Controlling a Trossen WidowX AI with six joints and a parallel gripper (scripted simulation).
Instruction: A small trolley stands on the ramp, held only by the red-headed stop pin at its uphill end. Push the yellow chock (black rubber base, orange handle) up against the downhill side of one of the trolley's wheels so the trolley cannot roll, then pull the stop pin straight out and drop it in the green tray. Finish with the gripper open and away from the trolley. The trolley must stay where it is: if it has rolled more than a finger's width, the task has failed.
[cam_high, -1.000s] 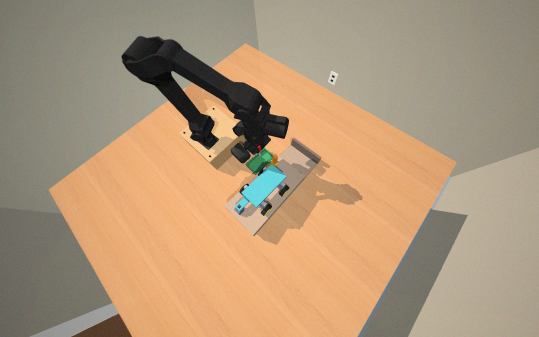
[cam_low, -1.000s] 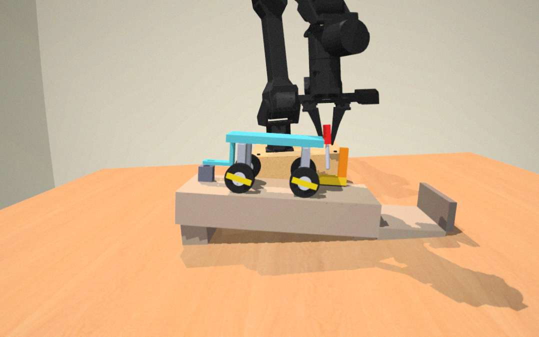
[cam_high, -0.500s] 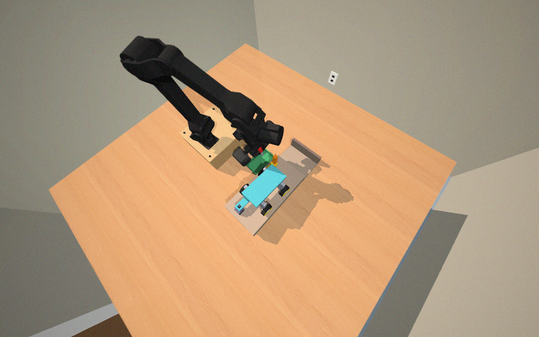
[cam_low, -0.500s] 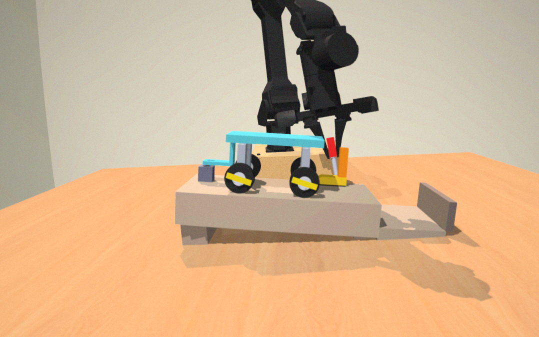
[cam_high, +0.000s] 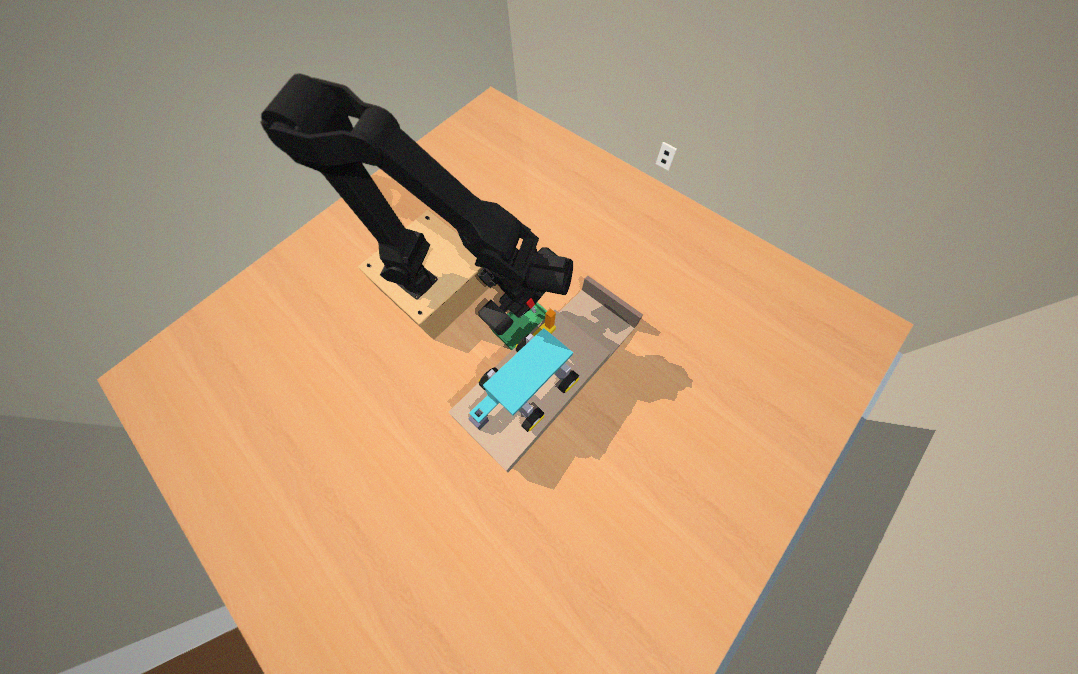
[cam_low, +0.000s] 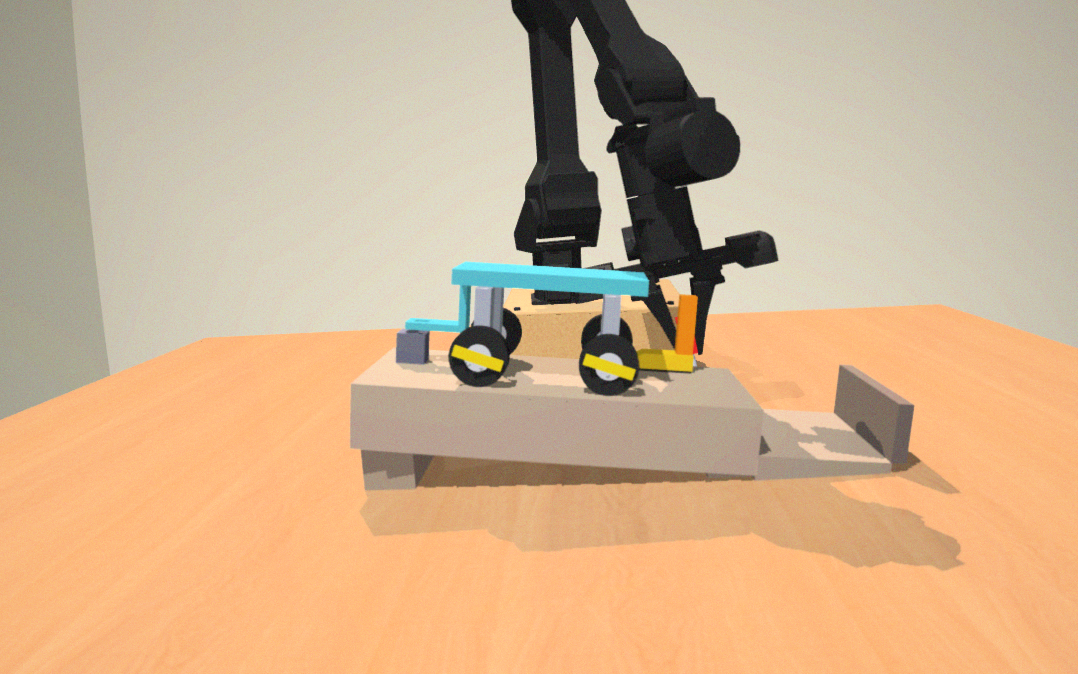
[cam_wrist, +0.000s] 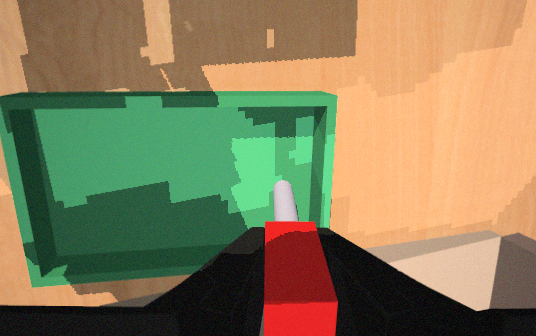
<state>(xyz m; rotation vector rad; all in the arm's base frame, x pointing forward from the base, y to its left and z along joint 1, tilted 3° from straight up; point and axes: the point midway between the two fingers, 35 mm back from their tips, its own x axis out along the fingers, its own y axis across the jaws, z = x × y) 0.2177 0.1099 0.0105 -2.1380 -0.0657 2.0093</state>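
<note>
The red-headed stop pin is right at my gripper tip. Also, from my gripper tip: yellow chock: 60 mm ahead, 40 mm to the right, 20 mm above; ramp: 110 mm ahead, 130 mm to the right, 10 mm below; green tray: 10 mm behind, 30 mm to the right, 70 mm below.
</note>
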